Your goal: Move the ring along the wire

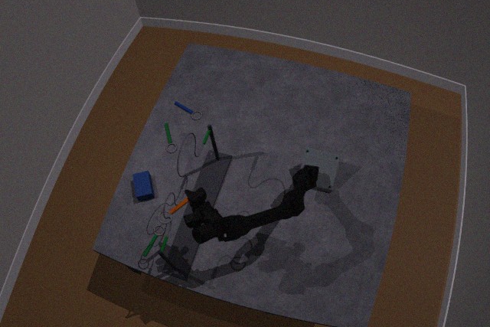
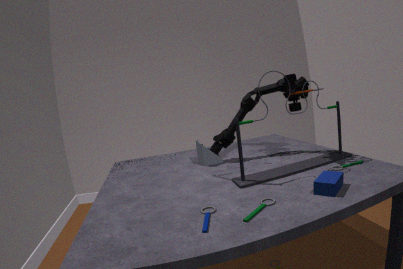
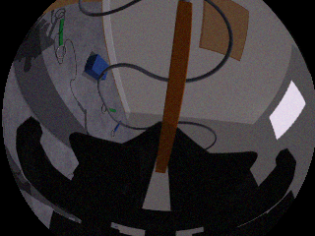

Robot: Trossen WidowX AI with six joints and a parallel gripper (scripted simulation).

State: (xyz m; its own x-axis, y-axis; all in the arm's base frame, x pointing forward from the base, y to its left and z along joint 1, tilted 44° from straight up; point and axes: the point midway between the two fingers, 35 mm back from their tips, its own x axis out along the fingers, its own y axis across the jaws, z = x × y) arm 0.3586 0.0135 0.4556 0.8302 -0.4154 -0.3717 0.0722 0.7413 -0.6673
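The ring with orange handle lies 9 cm to the left of my gripper tip, 2 cm ahead of it and 1 cm above it. From my gripper tip the other things lie so: blue-handled ring 55 cm to the right, 35 cm below, 22 cm ahead.
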